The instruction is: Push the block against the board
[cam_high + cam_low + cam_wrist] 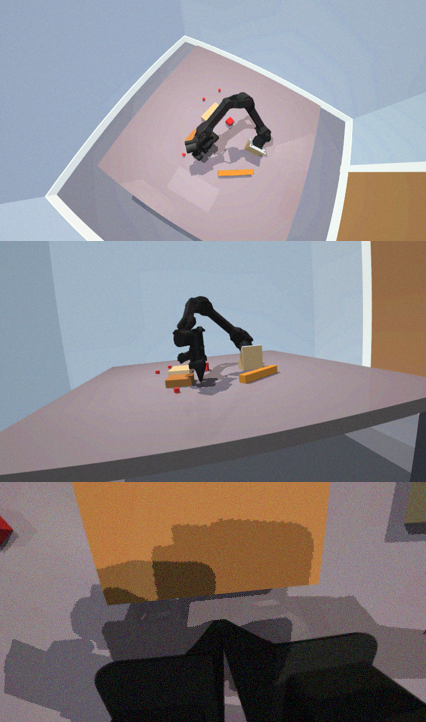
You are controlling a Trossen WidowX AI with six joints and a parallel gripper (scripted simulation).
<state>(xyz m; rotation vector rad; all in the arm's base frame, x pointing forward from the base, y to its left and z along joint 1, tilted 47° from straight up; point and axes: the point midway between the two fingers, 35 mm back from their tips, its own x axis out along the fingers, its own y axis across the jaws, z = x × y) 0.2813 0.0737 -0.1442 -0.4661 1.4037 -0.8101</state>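
Now: gripper tip 8 cm short of the orange square block, 2 cm to the left of it and 1 cm below it. Round my gripper tip: long orange board 24 cm behind, 5 cm to the left, 1 cm above; cream rectangular block 23 cm to the right, 6 cm ahead, 1 cm above; red cube 24 cm to the right, 6 cm behind, 2 cm above.
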